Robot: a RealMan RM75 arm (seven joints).
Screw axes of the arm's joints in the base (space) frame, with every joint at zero. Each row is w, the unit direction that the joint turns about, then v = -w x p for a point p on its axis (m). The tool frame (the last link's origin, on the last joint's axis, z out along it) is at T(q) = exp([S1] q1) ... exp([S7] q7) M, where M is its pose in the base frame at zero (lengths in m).
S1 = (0, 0, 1, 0, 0, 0)
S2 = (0, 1, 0, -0.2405, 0, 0)
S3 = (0, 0, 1, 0, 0, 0)
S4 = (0, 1, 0, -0.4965, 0, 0)
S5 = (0, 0, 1, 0, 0, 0)
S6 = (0, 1, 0, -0.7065, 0, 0)
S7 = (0, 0, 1, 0, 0, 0)
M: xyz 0 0 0.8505 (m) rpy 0 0 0 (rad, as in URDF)
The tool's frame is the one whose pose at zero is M.
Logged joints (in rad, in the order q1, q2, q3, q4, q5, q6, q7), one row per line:
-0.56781 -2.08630 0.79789 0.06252 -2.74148 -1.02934 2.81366
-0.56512 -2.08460 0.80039 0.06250 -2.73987 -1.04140 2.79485
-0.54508 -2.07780 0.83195 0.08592 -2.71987 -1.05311 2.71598
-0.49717 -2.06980 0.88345 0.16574 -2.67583 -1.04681 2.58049
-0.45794 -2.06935 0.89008 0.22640 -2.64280 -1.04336 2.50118
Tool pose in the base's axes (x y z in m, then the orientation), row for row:
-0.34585 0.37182 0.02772 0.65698 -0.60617 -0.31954 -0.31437
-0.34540 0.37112 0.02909 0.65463 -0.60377 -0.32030 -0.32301
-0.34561 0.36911 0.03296 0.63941 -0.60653 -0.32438 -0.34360
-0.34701 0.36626 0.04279 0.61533 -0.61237 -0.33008 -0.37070
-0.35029 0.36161 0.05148 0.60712 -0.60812 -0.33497 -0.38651
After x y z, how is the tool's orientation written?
As a quaternion, w x y z.
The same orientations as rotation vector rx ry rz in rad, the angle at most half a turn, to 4 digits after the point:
-1.3733 -0.7239 -0.7122
-1.3691 -0.7263 -0.7325
-1.3838 -0.7401 -0.7839
-1.4108 -0.7604 -0.8540
-1.4057 -0.7743 -0.8934

